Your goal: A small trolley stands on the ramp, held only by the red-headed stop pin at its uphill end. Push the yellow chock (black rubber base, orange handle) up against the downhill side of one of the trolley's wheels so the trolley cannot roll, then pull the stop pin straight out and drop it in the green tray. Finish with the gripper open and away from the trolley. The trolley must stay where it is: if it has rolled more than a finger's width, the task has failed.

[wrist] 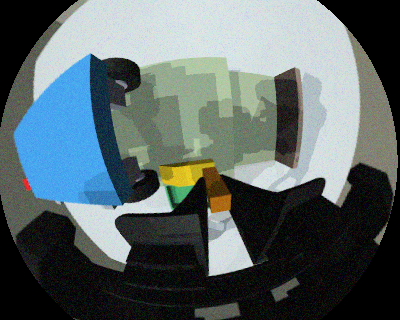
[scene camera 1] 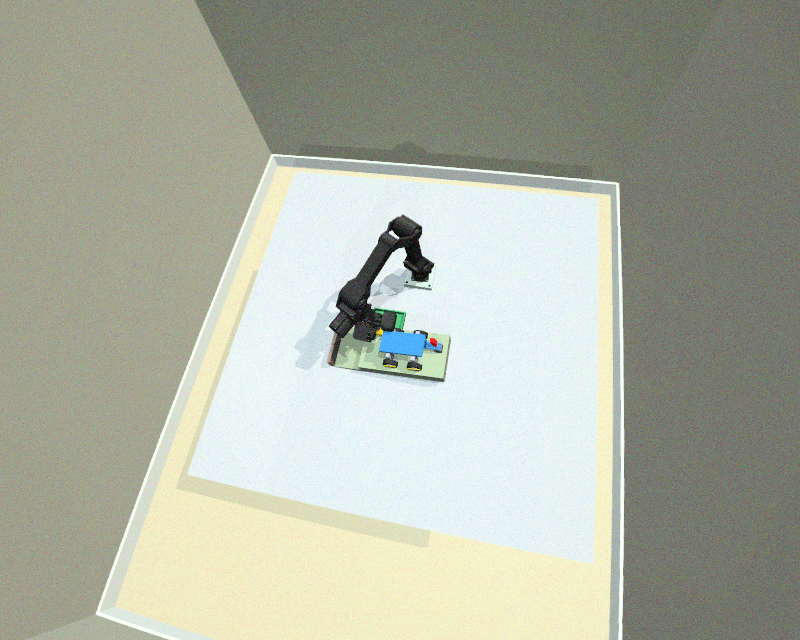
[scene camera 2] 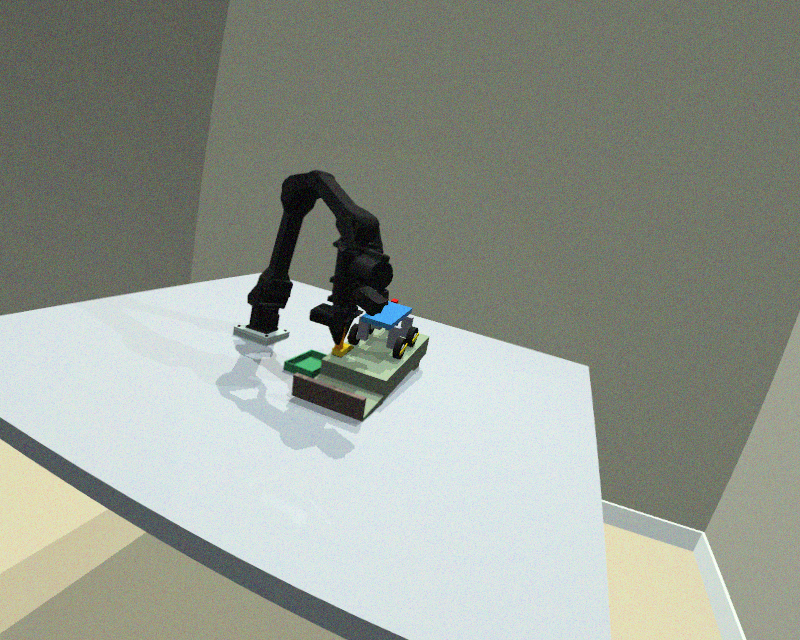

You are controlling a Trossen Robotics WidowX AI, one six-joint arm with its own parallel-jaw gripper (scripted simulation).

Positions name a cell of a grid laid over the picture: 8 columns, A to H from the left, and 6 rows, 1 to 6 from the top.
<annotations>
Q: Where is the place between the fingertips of my gripper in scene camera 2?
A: D4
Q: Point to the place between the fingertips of my gripper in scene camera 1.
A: At D4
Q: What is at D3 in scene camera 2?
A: A blue-topped trolley.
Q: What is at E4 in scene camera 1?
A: A blue-topped trolley.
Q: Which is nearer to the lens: the blue-topped trolley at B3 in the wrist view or the yellow chock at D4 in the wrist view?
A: The blue-topped trolley.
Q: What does my gripper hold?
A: A yellow chock.
</annotations>
